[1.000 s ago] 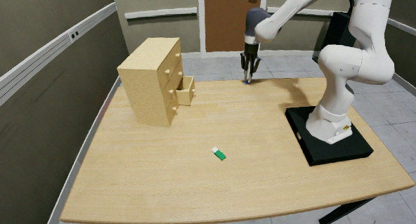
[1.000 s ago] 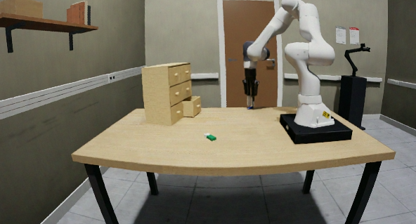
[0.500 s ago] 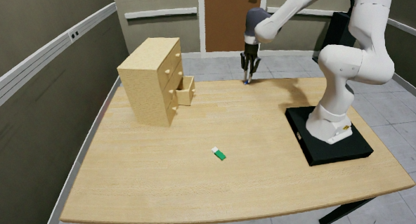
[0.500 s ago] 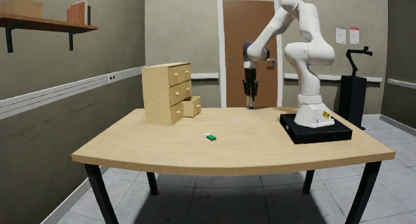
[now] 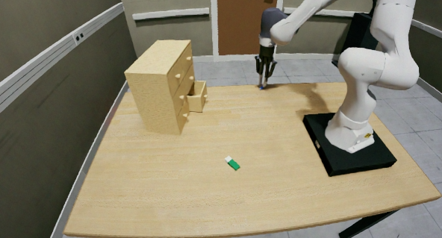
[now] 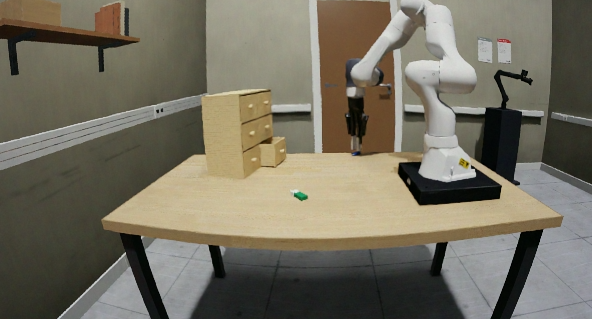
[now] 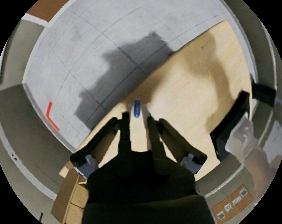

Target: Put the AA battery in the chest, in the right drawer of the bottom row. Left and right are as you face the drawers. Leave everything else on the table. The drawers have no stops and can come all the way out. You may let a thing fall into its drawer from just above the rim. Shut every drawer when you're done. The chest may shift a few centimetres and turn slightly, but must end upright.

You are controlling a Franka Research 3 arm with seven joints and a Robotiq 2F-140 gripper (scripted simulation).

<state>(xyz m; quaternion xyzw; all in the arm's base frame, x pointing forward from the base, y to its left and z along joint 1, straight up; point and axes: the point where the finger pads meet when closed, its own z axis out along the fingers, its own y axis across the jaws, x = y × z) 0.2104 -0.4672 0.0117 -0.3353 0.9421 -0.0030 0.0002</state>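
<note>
The AA battery is 5 cm below my hand. Round my hand: green object 28 cm ahead, 47 cm to the left, 5 cm below.
</note>
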